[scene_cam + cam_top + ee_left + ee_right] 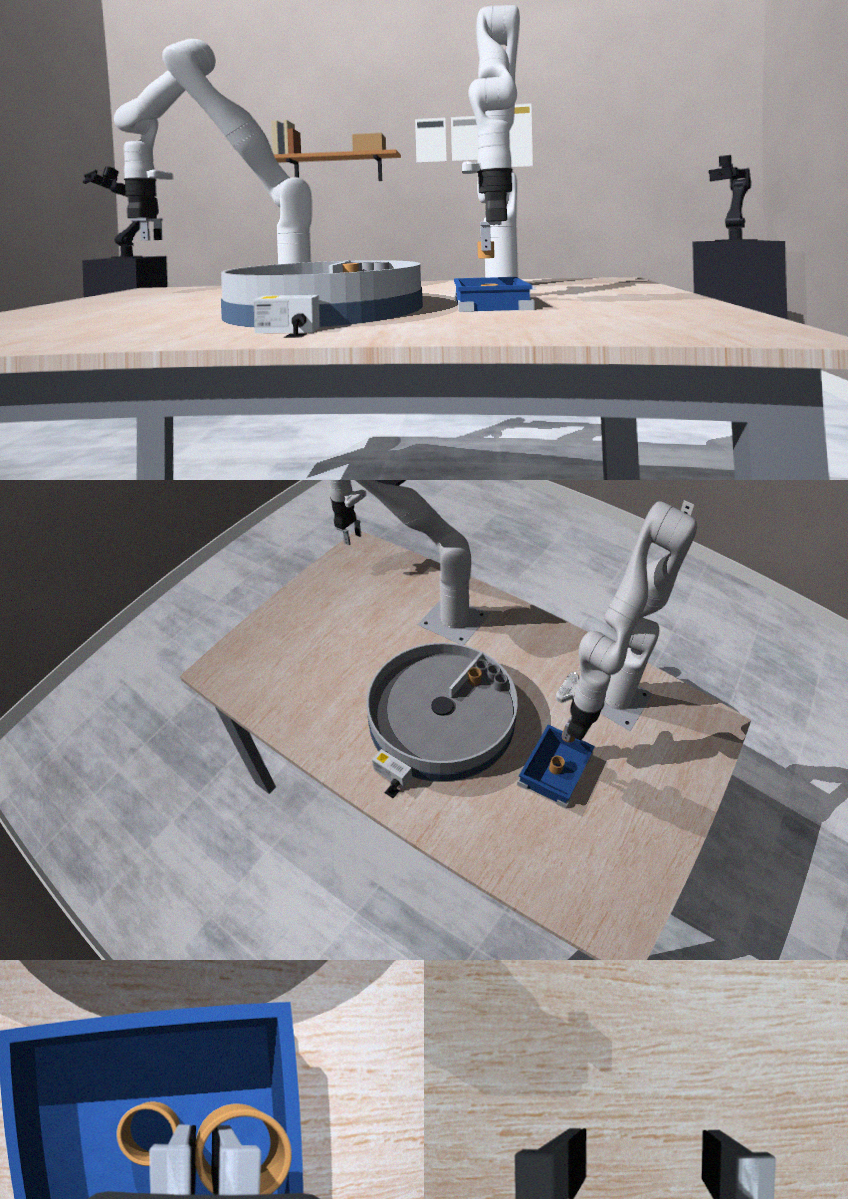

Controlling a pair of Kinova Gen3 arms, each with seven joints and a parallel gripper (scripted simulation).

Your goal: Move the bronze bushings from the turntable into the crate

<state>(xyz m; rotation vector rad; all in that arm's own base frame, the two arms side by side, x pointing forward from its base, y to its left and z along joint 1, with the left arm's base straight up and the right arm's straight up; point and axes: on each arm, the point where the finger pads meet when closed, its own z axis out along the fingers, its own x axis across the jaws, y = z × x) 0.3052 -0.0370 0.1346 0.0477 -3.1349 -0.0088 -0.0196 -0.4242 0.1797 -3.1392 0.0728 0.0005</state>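
Now: the blue crate 30 mm ahead of my left hand and 110 mm below it. From my left hand the other things lie so: turntable 60 mm ahead, 360 mm to the right, 80 mm below.
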